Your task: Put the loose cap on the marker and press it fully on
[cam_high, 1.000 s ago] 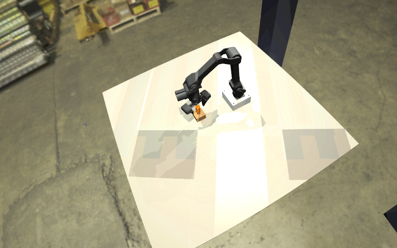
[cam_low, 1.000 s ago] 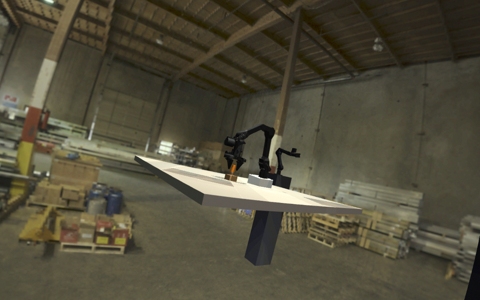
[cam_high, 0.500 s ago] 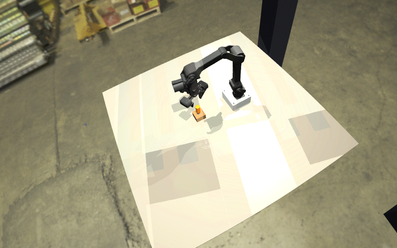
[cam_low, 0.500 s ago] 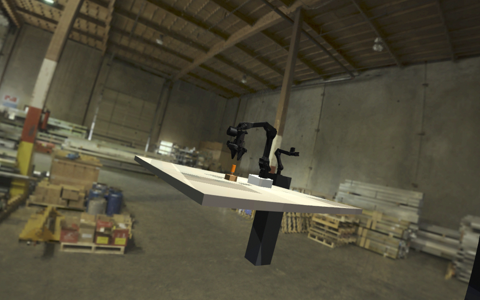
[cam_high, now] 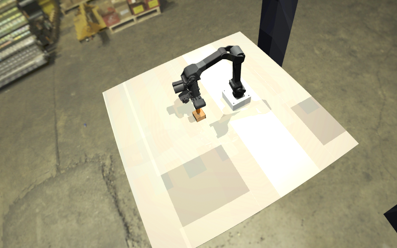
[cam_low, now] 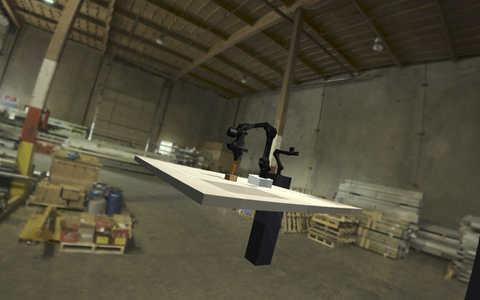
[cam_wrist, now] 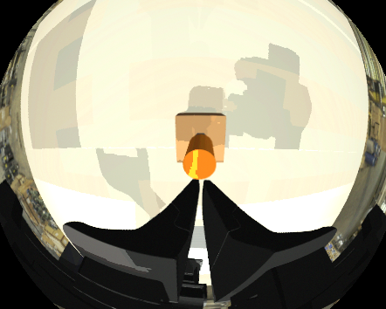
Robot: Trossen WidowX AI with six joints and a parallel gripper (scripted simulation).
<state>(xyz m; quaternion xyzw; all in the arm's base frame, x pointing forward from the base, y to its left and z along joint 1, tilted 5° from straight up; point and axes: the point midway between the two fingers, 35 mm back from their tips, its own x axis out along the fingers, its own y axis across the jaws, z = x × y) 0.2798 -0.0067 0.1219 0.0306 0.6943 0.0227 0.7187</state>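
The orange cap lies 6 cm below my gripper tip. Also, from my gripper tip: holder block: 13 cm below.
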